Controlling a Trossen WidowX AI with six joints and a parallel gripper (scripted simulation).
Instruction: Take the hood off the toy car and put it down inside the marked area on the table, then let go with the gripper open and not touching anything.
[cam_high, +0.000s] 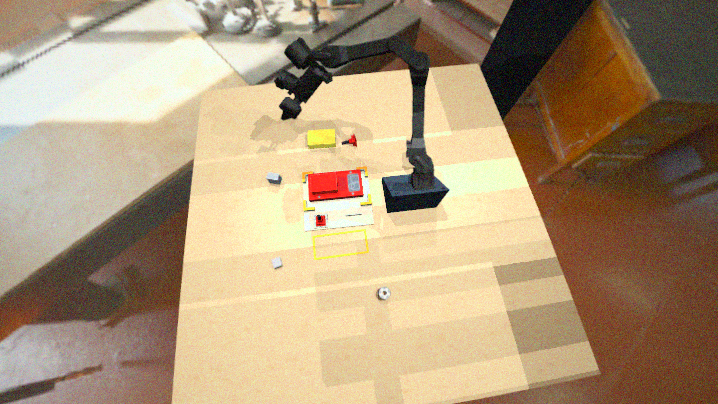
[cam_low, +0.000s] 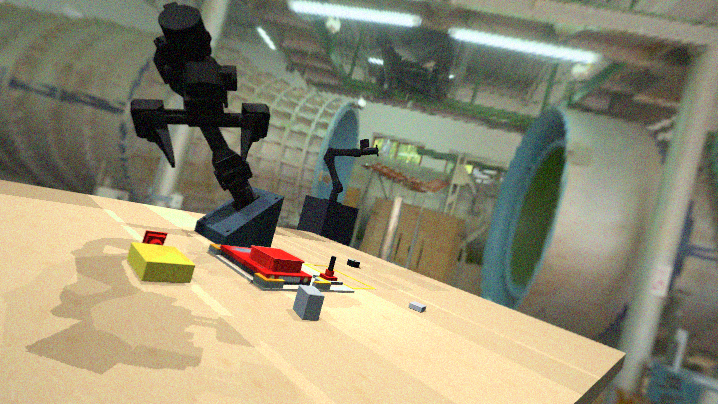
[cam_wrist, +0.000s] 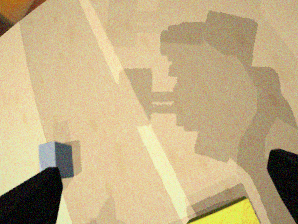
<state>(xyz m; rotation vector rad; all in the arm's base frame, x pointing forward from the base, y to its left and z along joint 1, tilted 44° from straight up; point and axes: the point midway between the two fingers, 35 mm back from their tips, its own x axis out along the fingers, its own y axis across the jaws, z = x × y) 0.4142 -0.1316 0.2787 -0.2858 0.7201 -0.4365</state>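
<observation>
Right now the red hood panel is 100 mm behind my gripper tip, 210 mm to the left of it and 140 mm below it. Round my gripper tip: yellow block: 100 mm behind, 170 mm below; grey piece: 70 mm ahead, 480 mm to the left, 180 mm below.
</observation>
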